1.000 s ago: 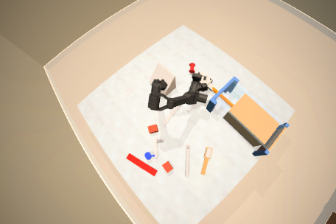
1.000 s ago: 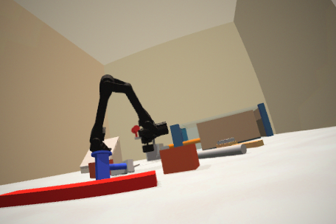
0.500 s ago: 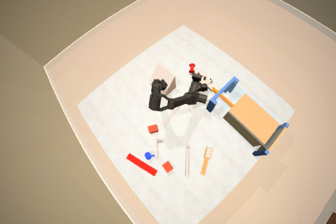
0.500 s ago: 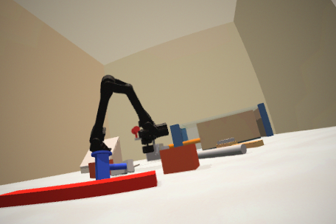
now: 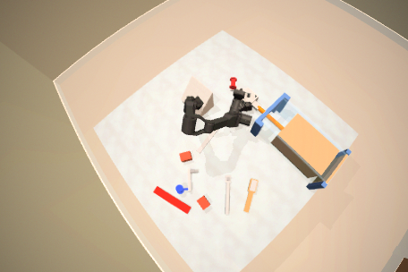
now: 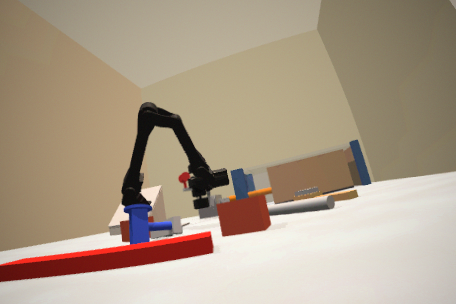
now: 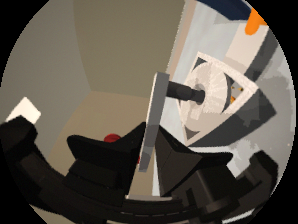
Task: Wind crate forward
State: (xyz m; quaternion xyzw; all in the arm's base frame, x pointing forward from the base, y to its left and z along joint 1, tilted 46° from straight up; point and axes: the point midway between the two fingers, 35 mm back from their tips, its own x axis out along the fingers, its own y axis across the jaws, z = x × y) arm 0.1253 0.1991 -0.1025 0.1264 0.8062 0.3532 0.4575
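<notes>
The red knob is 3 cm behind my gripper tip, 4 cm to the right of it and 4 cm above it. From my gripper tip the other things lie so: grey winch 3 cm ahead, 2 cm to the left, 10 cm below; winch handle 2 cm to the right, 1 cm above; blue frame post 20 cm ahead, 4 cm to the left, 3 cm below.
</notes>
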